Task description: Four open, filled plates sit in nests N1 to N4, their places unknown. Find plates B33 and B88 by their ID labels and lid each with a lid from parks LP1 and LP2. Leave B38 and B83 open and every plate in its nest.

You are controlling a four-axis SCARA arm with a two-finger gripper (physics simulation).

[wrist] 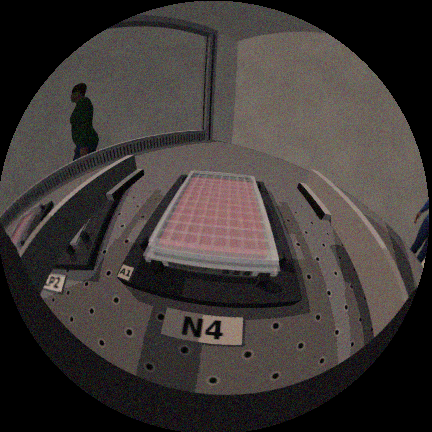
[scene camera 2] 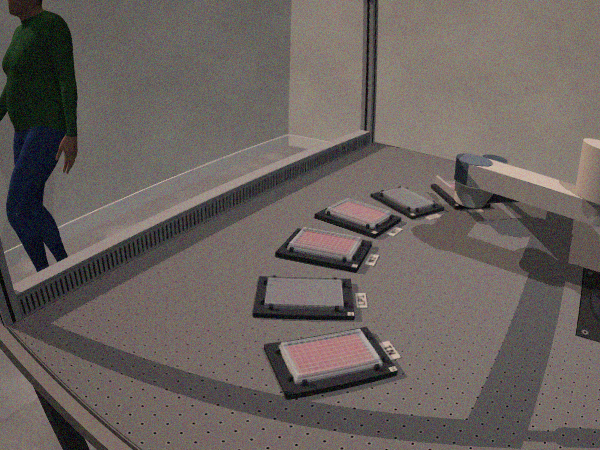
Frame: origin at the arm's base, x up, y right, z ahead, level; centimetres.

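Seen in the pictures: gripper, fingertip midpoint: (wrist: 220,164).
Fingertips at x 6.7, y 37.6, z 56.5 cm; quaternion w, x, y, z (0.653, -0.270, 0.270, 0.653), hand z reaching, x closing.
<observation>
Pixels of each thing's middle, then the offset from my fingertips to it. "spot": a spot on its surface instead.
- open plate with pink wells, body centre: (wrist: 218,203) dx -3.5, dy -0.3, dz -0.4 cm
- black nest N4, body centre: (wrist: 217,211) (scene camera 2: 460,194) dx -4.3, dy -0.3, dz -0.4 cm
- finger partly hides park LP2, body centre: (wrist: 77,212) (scene camera 2: 407,200) dx -4.4, dy -14.9, dz +10.6 cm
- dark corner post, surface spot: (scene camera 2: 370,75) (wrist: 206,85) spot: dx +20.6, dy +30.9, dz +44.6 cm
An open plate with pink wells (wrist: 220,215) sits in the black nest N4 (wrist: 215,295); its front-edge ID is too dark to read. My gripper (wrist: 220,164) (scene camera 2: 471,201) is open and empty, one finger on each side of this plate. In the scene view the arm's end hides most of N4. Other pink plates (scene camera 2: 332,352) (scene camera 2: 326,243) (scene camera 2: 360,212) sit in their nests, IDs unreadable; the front nest is marked N1. Clear grey lids lie on two parks, one behind N1 (scene camera 2: 304,292), one beside N4 (scene camera 2: 407,198). A finger partly hides park LP2 (wrist: 82,260).
A slotted rail (scene camera 2: 200,215) (wrist: 145,145) runs along the table's far left edge, with a dark corner post (scene camera 2: 370,75) (wrist: 210,85) at its end. A person in green (scene camera 2: 42,75) (wrist: 84,120) is beyond it. A person in blue (wrist: 422,232) shows partly at the right.
</observation>
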